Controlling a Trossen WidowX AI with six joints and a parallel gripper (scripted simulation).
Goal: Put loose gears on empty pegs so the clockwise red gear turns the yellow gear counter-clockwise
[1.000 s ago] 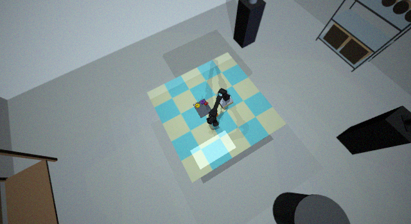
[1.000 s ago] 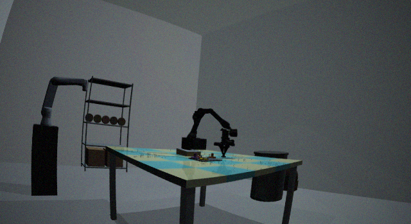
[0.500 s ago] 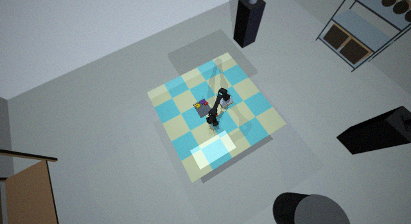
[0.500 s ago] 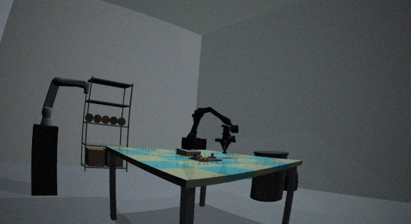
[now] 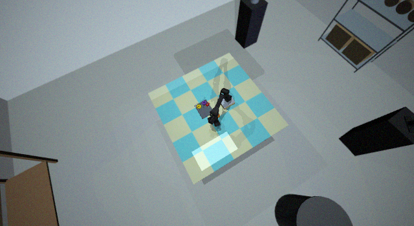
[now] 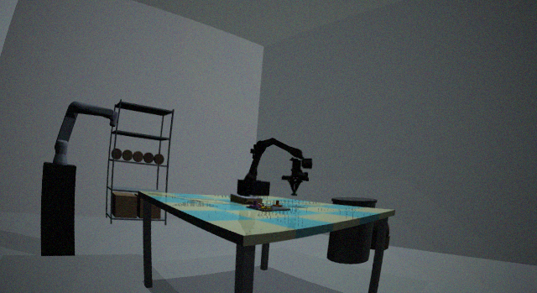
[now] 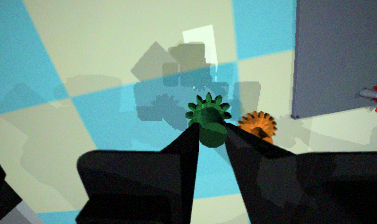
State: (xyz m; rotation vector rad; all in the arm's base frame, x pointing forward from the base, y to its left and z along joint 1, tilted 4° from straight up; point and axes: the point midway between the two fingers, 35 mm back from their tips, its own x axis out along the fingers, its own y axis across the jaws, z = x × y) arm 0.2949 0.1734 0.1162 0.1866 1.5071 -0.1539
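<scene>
Right now the purple gear is 30 mm behind my gripper tip, 310 mm to the right of it and 80 mm below it. From my gripper tip the other things lie so: red gear 50 mm behind, 260 mm to the right, 90 mm below; then orange gear 80 mm behind, 70 mm to the right, 90 mm below; then green gear 10 mm below.
</scene>
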